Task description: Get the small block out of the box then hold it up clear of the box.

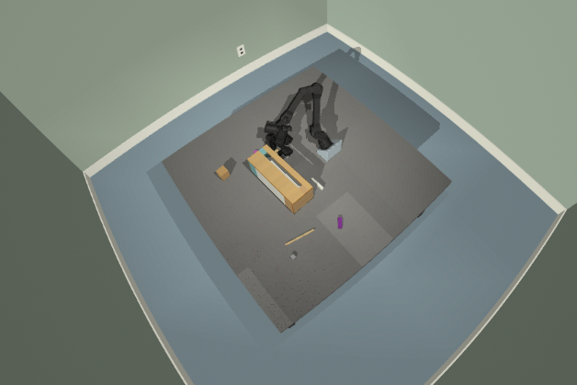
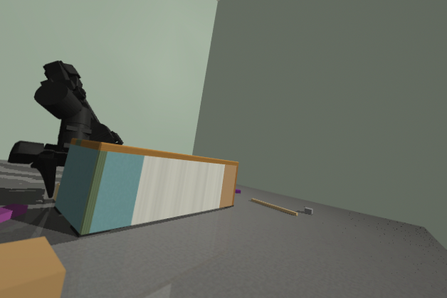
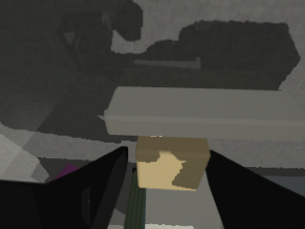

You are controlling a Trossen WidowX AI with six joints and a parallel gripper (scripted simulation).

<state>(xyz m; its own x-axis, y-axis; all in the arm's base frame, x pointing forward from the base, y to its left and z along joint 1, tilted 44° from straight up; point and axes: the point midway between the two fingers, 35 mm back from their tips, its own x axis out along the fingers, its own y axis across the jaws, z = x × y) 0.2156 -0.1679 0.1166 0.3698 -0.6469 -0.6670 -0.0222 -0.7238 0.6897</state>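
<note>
Right now my gripper tip is 9 cm to the left of the magenta piece and 6 cm short of it. Also, from my gripper tip: thin wooden stick 48 cm to the left, 25 cm ahead, 1 cm below; tan block 1 cm behind, 1 cm above; box 17 cm to the left, 7 cm ahead, 5 cm above.
</note>
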